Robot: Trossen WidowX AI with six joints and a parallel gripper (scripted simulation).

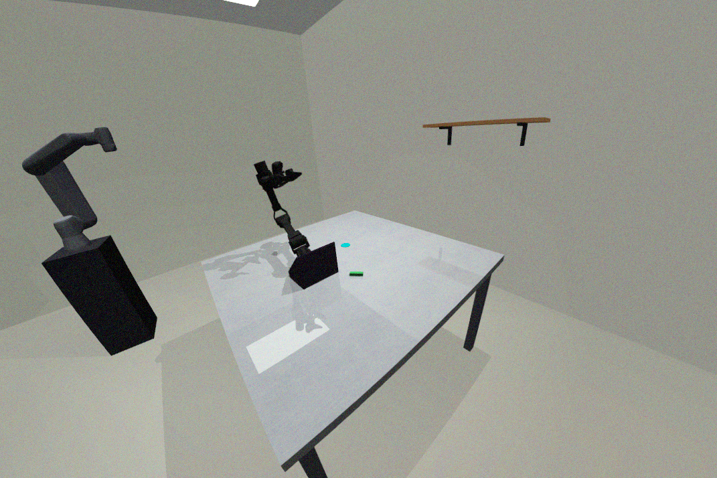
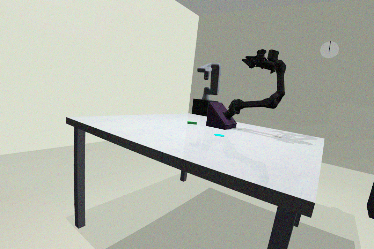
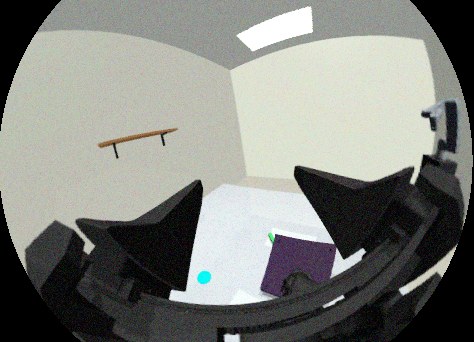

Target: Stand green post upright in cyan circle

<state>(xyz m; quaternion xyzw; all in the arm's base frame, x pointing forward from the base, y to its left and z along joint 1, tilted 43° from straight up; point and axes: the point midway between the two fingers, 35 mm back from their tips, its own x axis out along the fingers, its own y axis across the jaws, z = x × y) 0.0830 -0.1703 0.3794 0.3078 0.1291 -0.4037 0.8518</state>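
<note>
Now: the green post 10 cm ahead of my gripper tip, 29 cm to the right of it and 48 cm below it. Also, from my gripper tip: cyan circle (25 cm ahead, 4 cm to the left, 49 cm below).
</note>
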